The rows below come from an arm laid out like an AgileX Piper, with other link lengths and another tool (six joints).
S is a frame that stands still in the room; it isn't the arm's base.
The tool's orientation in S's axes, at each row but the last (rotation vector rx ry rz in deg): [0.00 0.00 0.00]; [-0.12 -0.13 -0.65]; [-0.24 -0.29 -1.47]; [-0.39 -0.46 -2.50]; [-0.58 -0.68 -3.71]
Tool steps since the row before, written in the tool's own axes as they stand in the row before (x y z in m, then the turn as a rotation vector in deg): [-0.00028 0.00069 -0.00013 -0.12 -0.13 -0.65]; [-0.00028 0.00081 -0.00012 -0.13 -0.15 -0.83]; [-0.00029 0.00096 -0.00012 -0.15 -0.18 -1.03]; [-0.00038 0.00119 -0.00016 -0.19 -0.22 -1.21]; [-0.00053 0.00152 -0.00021 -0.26 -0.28 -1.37]
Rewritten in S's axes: [-0.00028 0.00069 -0.00013 -0.12 -0.13 -0.65]; [-0.00027 0.00081 -0.00012 -0.13 -0.15 -0.83]; [-0.00026 0.00097 -0.00013 -0.15 -0.18 -1.03]; [-0.00033 0.00120 -0.00017 -0.19 -0.22 -1.21]; [-0.00043 0.00155 -0.00023 -0.26 -0.28 -1.37]
